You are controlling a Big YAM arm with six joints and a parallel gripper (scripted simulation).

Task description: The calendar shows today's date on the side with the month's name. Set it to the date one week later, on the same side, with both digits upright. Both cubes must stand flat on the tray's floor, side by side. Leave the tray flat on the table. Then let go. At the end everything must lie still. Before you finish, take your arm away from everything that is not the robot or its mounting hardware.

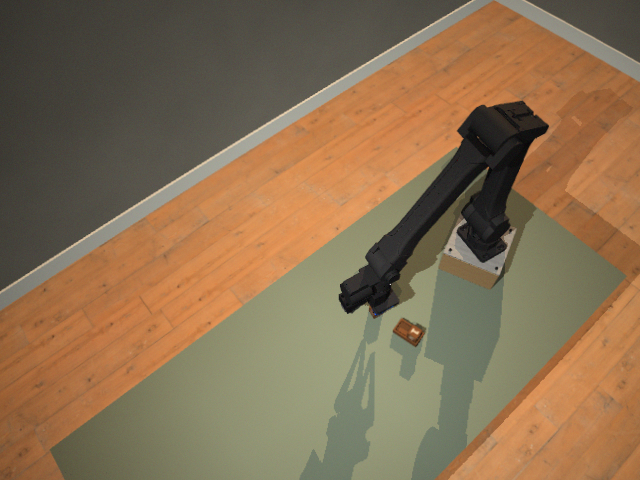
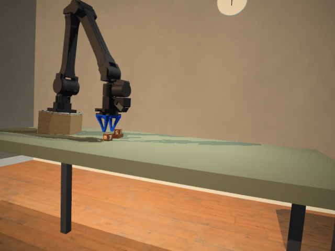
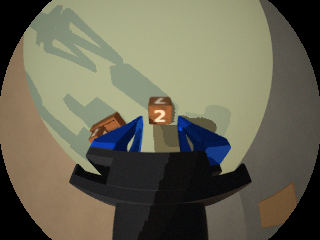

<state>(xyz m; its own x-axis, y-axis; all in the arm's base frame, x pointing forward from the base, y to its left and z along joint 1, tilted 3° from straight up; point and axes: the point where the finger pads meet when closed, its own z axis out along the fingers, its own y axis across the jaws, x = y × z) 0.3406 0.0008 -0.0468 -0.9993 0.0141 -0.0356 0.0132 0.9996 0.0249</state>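
My hand is 30 mm above the brown digit cube. From my hand the other things lie so: brown tray 100 mm to the left, 40 mm below, 40 mm behind.
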